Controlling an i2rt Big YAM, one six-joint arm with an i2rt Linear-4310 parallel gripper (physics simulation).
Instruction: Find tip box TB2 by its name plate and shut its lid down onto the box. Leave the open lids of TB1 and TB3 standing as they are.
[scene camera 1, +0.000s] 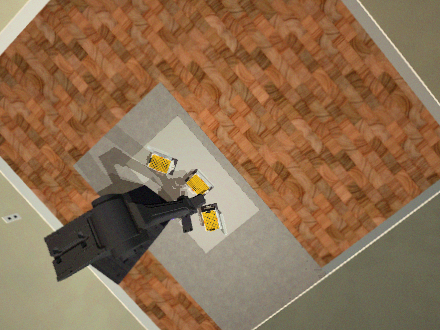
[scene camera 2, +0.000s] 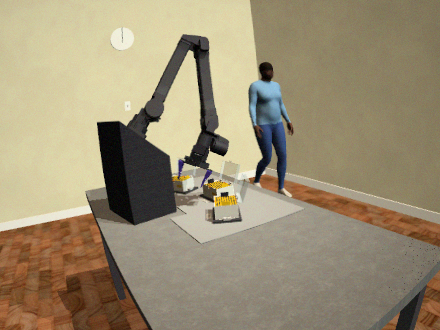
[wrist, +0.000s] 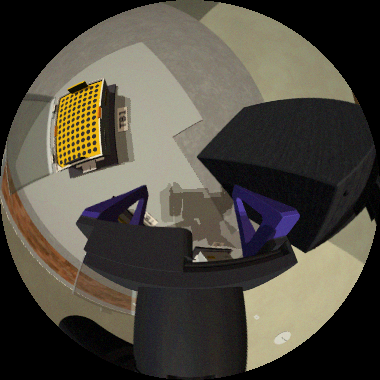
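Seen in the pictures: gripper, fingertip midpoint: (scene camera 2: 189, 183) (wrist: 189, 189); arm's base, origin of the base link: (scene camera 2: 132, 135).
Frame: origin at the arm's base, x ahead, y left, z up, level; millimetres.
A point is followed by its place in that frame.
Observation:
The box with plate TB1 (scene camera 1: 211, 220) @[x 300, y -185, z -269 mm] (scene camera 2: 226, 210) (wrist: 80, 125) @[x 290, y -169, z -269 mm] has a yellow tip rack; its clear lid (wrist: 31, 137) stands open. The middle box (scene camera 1: 198, 183) (scene camera 2: 217, 190) @[x 322, y -27, z -272 mm] is largely hidden behind a finger in the wrist view; its plate (wrist: 150, 218) @[x 275, y 30, z -324 mm] shows there but its number is not clear. Its clear lid (scene camera 2: 230, 171) @[x 418, y 54, z -221 mm] stands open. The far box (scene camera 1: 160, 163) (scene camera 2: 184, 184) @[x 236, y 199, z -285 mm] (wrist: 218, 254) @[x 187, y 242, z -302 mm] is partly hidden by the gripper body in the wrist view; its plate is unreadable. My gripper (scene camera 2: 191, 182) @[x 204, y -31, z -220 mm] (wrist: 189, 189) @[x 204, y -31, z -220 mm] is open and empty, low beside the middle and far boxes.
The boxes stand on a pale mat (scene camera 1: 227, 200) @[x 438, y -146, z -326 mm] (scene camera 2: 270, 210) @[x 457, y -237, z -326 mm] (wrist: 150, 100) @[x 174, y -171, z -326 mm] on the grey table (scene camera 1: 215, 280) @[x 83, y -565, z -329 mm] (scene camera 2: 225, 275) @[x 131, y -589, z -329 mm]. A black pedestal (scene camera 2: 140, 180) @[x 1, y -85, z -162 mm] (wrist: 290, 145) @[x 103, y -46, z -154 mm] stands at the table's side, close to the gripper. A person (scene camera 2: 270, 120) stands beyond the table.

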